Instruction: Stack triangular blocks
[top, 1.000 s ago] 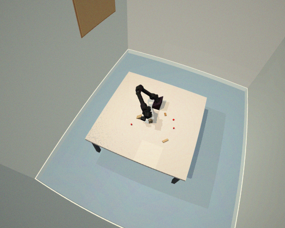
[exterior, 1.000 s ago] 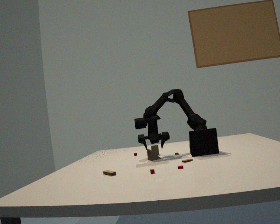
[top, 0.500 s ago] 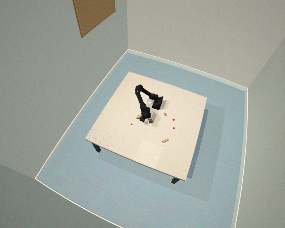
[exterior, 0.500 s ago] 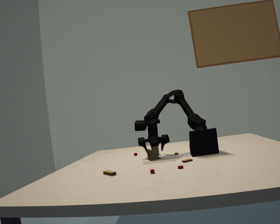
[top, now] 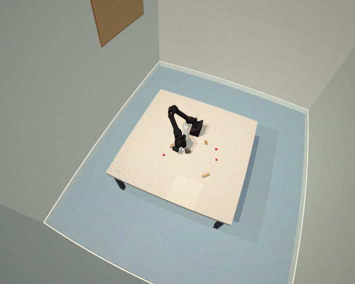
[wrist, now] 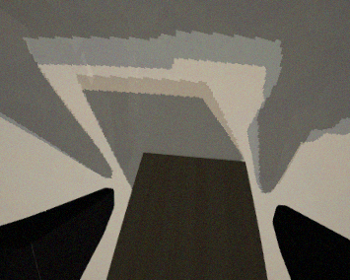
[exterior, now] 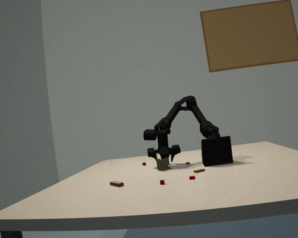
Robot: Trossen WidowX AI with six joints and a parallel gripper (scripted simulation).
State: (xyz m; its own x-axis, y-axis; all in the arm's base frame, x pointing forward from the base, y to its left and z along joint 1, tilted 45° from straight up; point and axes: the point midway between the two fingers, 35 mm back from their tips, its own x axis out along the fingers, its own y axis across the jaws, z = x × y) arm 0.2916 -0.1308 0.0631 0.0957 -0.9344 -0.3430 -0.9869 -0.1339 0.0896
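My gripper tip is now 1 cm to the right of the tan triangular block and 1 cm below it. Also, from my gripper tip: orange piece (14 cm behind, 7 cm to the left, 1 cm below).
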